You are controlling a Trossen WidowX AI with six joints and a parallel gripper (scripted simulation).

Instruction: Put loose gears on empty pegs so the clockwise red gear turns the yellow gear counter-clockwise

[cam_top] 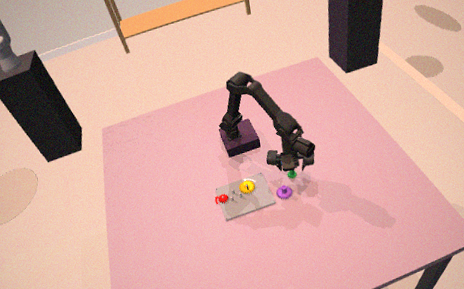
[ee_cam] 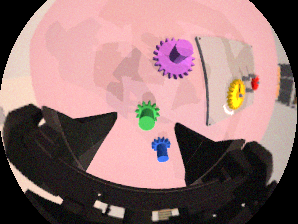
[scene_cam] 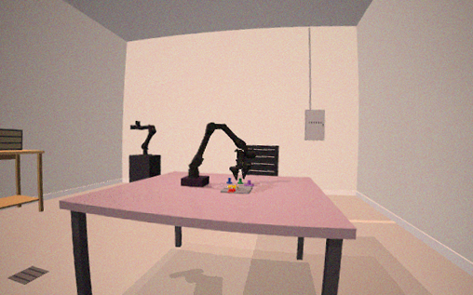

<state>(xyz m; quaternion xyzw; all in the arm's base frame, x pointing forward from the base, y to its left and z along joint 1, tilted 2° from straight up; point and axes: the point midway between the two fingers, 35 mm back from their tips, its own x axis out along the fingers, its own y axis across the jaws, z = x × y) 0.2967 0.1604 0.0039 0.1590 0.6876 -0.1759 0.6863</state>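
Right now the red gear is 310 mm to the right of my gripper tip and 10 mm below it. The rest, counted from my gripper tip: purple gear 70 mm to the right, 70 mm ahead, 10 mm below; then green gear 10 mm below; then blue gear 80 mm behind, 10 mm to the right, 10 mm below.
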